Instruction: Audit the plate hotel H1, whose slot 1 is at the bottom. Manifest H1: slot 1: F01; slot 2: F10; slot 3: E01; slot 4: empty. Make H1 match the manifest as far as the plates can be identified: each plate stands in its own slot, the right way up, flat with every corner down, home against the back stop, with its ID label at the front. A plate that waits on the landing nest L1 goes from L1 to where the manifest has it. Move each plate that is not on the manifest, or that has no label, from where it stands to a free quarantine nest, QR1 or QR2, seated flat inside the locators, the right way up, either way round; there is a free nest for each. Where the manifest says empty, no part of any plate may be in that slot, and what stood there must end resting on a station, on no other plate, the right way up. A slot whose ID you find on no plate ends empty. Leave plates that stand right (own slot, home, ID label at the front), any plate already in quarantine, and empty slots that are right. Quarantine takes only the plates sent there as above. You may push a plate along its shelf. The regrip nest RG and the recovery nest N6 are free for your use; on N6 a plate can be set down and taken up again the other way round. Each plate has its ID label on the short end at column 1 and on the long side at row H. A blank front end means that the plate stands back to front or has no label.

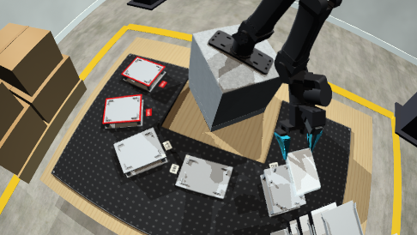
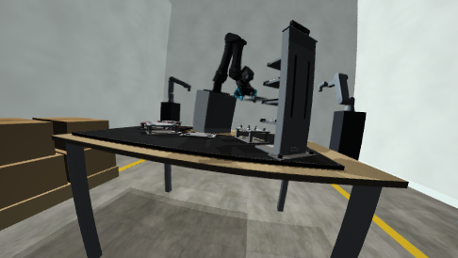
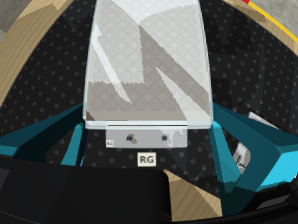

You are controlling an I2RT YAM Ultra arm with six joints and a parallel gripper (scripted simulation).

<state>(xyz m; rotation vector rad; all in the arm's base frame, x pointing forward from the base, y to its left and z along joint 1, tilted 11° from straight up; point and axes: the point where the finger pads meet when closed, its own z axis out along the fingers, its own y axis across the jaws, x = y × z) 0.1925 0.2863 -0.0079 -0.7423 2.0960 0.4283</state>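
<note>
The white plate lies 4 cm to the left of my hand and 4 cm ahead of it. The rest, counted from my hand: grey regrip nest 16 cm below, 4 cm to the left, 4 cm ahead; H1 tag 22 cm below, 20 cm to the left, 8 cm ahead; RG tag 22 cm below, 4 cm behind, 3 cm to the right.
</note>
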